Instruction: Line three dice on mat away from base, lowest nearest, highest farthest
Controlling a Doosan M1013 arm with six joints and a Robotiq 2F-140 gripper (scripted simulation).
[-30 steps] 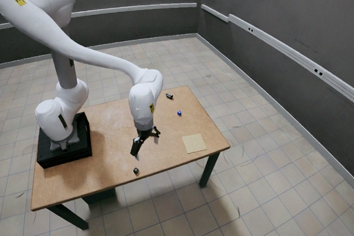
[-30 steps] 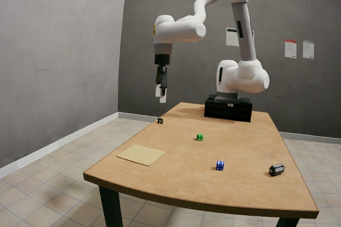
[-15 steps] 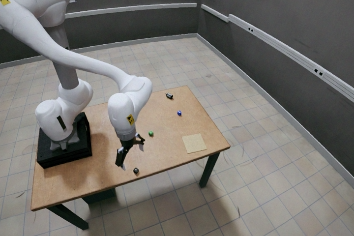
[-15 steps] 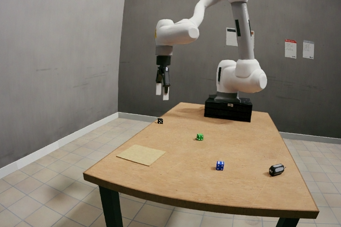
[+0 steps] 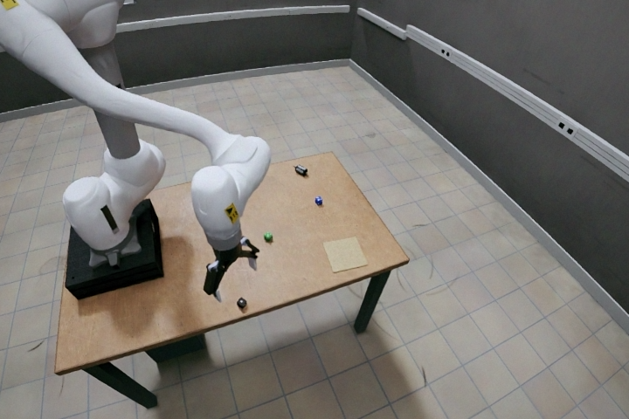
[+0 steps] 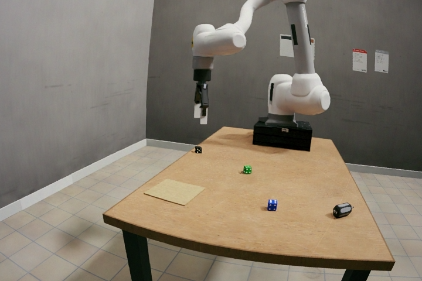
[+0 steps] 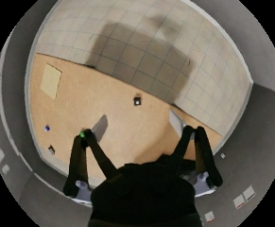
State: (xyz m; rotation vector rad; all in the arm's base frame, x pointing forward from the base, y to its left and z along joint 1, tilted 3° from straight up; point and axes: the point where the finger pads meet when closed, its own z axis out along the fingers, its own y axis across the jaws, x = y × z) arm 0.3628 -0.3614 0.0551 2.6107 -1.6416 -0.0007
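My gripper is now 14 cm above the black die. Round my hand: tan mat 43 cm ahead, 4 cm to the left, 15 cm below; then green die 19 cm ahead, 23 cm to the left, 14 cm below; then blue die 46 cm ahead, 34 cm to the left, 14 cm below.
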